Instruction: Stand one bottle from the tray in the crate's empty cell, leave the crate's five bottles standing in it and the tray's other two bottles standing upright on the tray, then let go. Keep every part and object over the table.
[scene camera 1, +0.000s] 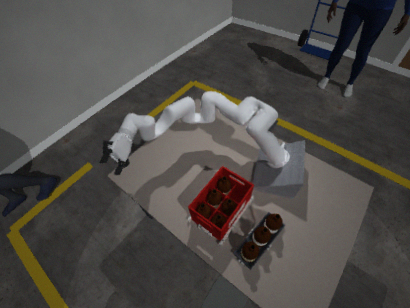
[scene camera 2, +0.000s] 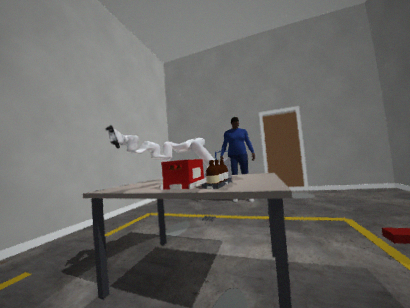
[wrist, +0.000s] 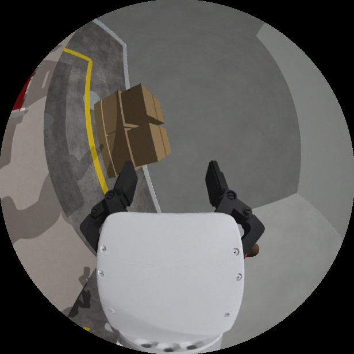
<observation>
I see my gripper (scene camera 1: 109, 168).
My gripper is seen too in the wrist view (wrist: 170, 169).
</observation>
